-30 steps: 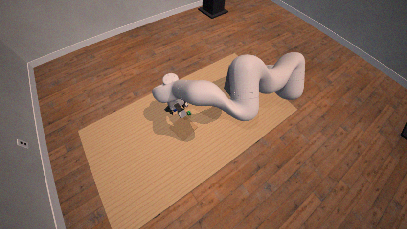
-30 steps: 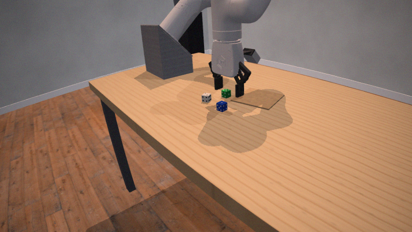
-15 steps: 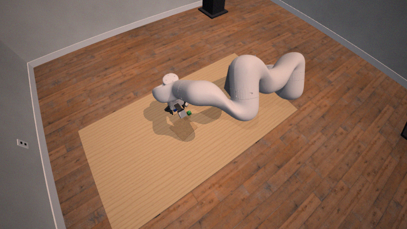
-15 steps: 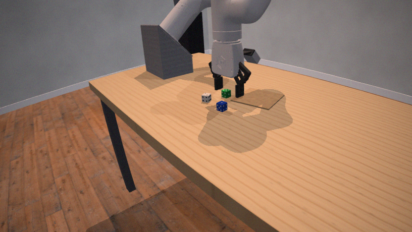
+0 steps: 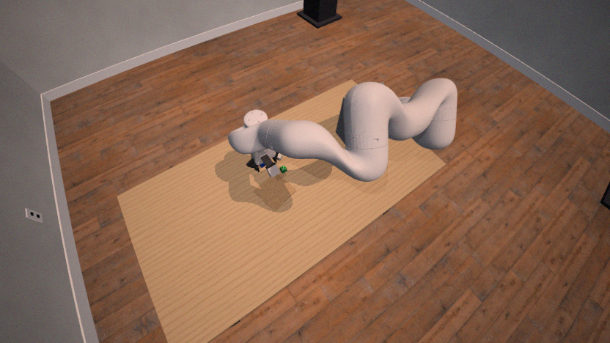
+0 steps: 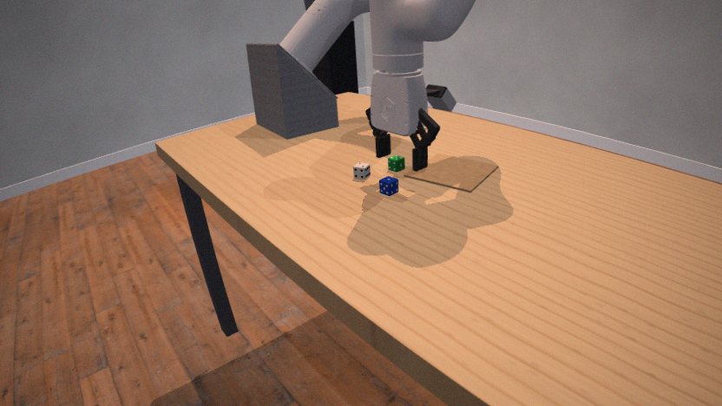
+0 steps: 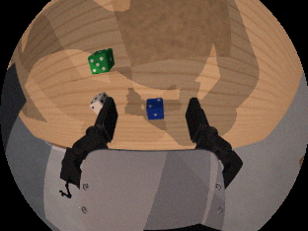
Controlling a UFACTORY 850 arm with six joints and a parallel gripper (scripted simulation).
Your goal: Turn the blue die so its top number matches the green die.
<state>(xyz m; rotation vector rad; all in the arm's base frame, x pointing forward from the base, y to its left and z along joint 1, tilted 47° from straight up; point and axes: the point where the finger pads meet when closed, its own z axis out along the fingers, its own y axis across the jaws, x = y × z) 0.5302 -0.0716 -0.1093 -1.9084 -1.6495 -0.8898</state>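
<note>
My gripper is now 40 mm to the left of the blue die and 40 mm above it. From my hand the other things lie so: white die (80 mm behind, 20 mm to the right, 40 mm below); then mat (40 mm ahead, 110 mm to the left, 50 mm below); then green die (60 mm behind, 50 mm to the left, 40 mm below).
</note>
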